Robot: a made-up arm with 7 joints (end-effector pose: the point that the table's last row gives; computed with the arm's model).
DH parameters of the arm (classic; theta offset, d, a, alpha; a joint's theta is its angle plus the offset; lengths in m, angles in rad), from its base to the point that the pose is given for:
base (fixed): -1.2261 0 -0.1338 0
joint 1: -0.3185 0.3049 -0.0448 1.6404
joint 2: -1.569 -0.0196 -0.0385 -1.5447
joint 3: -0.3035 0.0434 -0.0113 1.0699
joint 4: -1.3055 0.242 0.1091 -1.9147
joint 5: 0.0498 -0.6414 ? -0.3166
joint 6: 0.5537 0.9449 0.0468 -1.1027
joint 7: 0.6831 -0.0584 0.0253 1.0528
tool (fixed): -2.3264 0.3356 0 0
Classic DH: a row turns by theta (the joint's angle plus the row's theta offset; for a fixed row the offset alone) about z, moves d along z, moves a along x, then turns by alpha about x.
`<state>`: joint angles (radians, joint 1 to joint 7).
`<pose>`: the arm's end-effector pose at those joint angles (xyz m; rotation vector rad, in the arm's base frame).
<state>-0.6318 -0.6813 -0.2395 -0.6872 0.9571 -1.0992 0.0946</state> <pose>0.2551 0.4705 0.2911 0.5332 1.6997 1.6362</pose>
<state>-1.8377 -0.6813 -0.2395 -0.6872 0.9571 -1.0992 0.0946</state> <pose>0.3839 -0.0317 0.2911 1.2326 0.9643 0.7285</pose>
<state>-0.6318 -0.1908 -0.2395 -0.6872 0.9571 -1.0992 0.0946</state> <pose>0.2339 0.4166 0.1007 0.6039 2.1429 1.1881</pose>
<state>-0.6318 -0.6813 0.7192 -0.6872 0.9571 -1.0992 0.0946</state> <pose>0.3922 0.2552 0.4202 0.2509 1.1925 0.8592</pose>
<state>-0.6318 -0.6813 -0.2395 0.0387 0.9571 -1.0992 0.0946</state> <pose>0.2624 0.3689 0.0676 0.1117 2.0708 0.9192</pose>
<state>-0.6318 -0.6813 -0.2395 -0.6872 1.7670 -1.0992 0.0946</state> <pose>0.1248 0.4020 -0.0074 1.5389 1.8503 1.5181</pose>
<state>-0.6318 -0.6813 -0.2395 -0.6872 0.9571 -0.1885 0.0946</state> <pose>0.3671 0.3117 0.1551 1.6891 1.5107 1.4834</pose>
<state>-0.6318 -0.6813 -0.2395 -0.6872 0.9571 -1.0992 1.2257</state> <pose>0.2738 0.1983 0.4458 1.0843 0.4354 1.9762</pose>
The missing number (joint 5, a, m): 0.1135
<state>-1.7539 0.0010 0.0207 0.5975 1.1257 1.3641 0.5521</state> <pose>-0.4822 -0.0947 0.5304 0.9509 -0.7156 -1.1625</pose>
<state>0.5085 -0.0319 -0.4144 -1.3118 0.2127 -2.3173 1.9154</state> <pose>-0.1198 0.3016 0.7101 0.0905 -0.0351 -2.1961</pose>
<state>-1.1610 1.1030 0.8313 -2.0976 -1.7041 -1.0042 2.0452</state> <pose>-0.2605 0.7968 0.5912 0.9654 -0.8110 -2.5950</pose>
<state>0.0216 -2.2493 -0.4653 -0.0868 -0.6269 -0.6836 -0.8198</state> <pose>-0.4248 0.1889 0.7339 -0.6145 0.2057 1.2161</pose>
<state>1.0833 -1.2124 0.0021 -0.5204 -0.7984 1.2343 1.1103</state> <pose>-0.0475 0.1992 0.7701 -1.2551 -0.6350 -1.7802</pose>
